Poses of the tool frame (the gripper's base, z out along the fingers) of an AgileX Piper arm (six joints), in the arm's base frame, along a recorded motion.
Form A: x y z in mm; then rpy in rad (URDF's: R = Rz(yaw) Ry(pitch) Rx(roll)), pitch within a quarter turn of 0, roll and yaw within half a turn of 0.
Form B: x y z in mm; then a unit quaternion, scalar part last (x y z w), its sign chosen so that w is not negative. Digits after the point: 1 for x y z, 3 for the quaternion.
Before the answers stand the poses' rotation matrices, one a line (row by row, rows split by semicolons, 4 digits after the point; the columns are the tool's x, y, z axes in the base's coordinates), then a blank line. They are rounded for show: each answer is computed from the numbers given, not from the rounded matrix.
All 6 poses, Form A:
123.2, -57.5, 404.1, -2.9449, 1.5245, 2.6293
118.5, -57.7, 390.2, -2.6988, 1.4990, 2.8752
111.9, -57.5, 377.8, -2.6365, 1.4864, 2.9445
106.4, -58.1, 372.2, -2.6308, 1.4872, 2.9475
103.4, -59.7, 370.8, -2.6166, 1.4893, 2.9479
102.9, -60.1, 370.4, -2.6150, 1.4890, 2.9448
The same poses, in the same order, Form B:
-0.0403 0.6509 0.7581; 0.0227 0.7591 -0.6505; -0.9989 -0.0090 -0.0454
-0.0692 0.6502 0.7566; 0.0189 0.7592 -0.6506; -0.9974 -0.0307 -0.0648
-0.0827 0.6442 0.7604; 0.0165 0.7638 -0.6453; -0.9964 -0.0408 -0.0738
-0.0819 0.6463 0.7587; 0.0161 0.7620 -0.6474; -0.9965 -0.0408 -0.0728
-0.0799 0.6568 0.7499; 0.0157 0.7530 -0.6578; -0.9967 -0.0408 -0.0704
-0.0801 0.6603 0.7467; 0.0160 0.7499 -0.6614; -0.9967 -0.0411 -0.0706

123.2, -57.5, 404.1, 0.248, 0.679, -0.243, 0.647
118.5, -57.7, 390.2, 0.243, 0.688, -0.248, 0.637
111.9, -57.5, 377.8, 0.238, 0.693, -0.248, 0.634
106.4, -58.1, 372.2, 0.239, 0.692, -0.249, 0.634
103.4, -59.7, 370.8, 0.244, 0.690, -0.253, 0.633
102.9, -60.1, 370.4, 0.245, 0.689, -0.255, 0.632

